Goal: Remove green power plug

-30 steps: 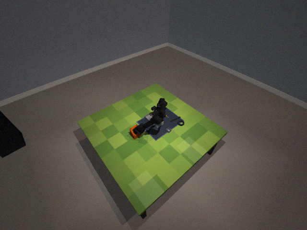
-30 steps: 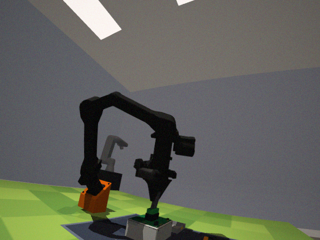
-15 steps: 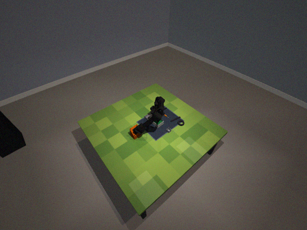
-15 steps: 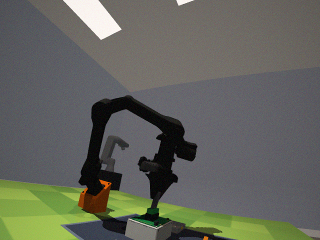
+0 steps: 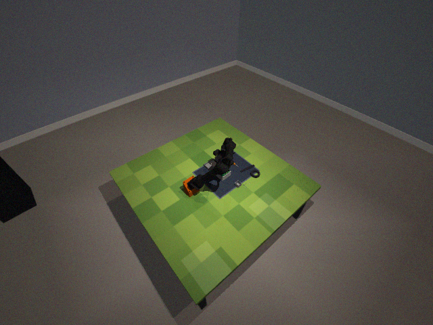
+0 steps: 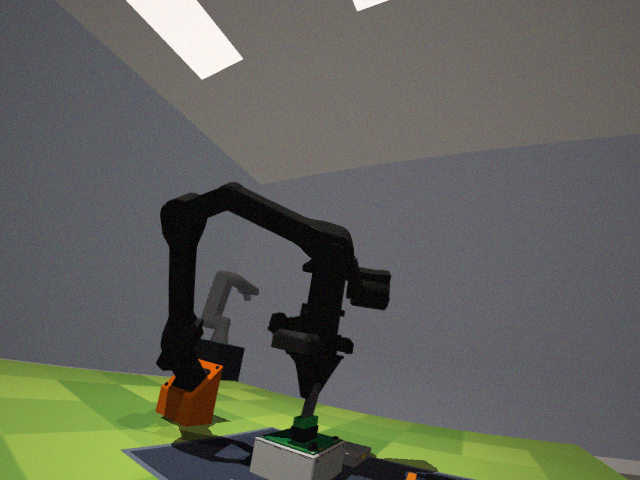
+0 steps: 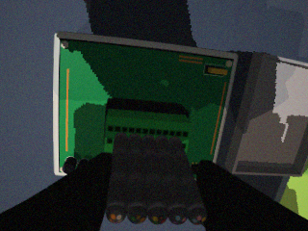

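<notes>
My gripper tip is 40 mm above the green power plug. Round my gripper tip: dark mat 120 mm below, 50 mm ahead; then dark bar 210 mm ahead, 120 mm below, 110 mm to the right.
</notes>
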